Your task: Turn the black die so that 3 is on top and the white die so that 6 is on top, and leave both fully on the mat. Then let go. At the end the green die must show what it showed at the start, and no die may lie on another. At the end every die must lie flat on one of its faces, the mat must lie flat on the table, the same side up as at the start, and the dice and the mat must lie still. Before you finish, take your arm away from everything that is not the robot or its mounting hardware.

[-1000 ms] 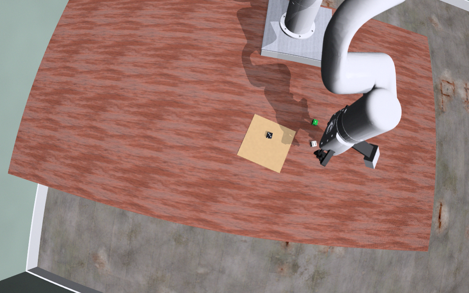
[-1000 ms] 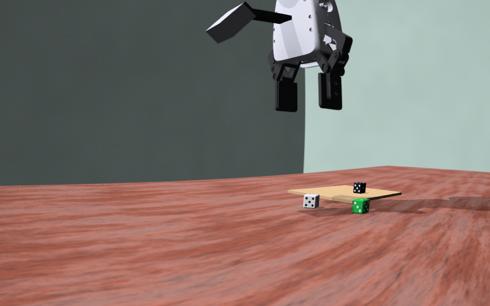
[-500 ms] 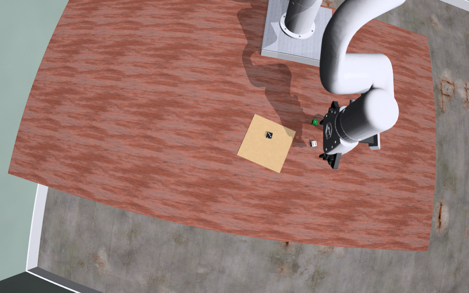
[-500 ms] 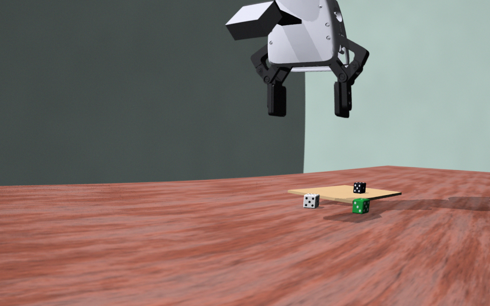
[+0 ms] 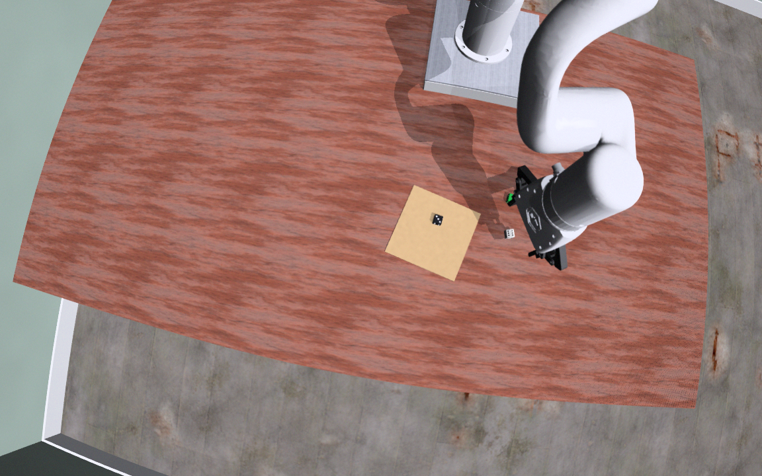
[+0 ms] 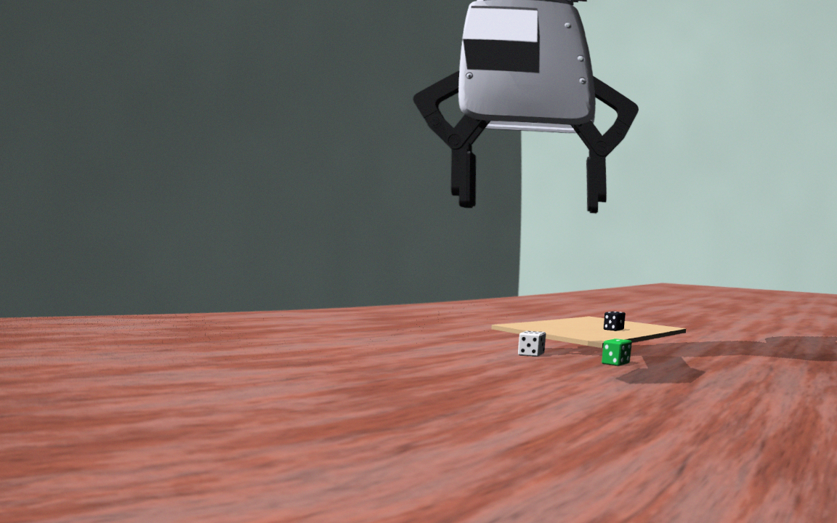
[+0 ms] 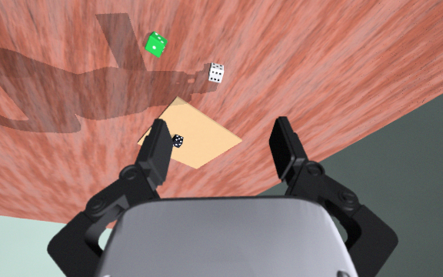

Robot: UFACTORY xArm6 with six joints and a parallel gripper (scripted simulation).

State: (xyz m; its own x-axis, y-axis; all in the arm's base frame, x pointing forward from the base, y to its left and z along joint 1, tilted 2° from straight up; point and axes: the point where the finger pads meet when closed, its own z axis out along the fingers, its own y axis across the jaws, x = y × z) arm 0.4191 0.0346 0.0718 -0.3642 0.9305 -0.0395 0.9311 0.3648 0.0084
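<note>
Now: the white die 10 mm behind my hand and 100 mm below it. Also, from my hand: green die (80 mm behind, 10 mm to the left, 100 mm below); tan mat (10 mm behind, 150 mm to the right, 110 mm below); black die (30 mm behind, 140 mm to the right, 100 mm below).
</note>
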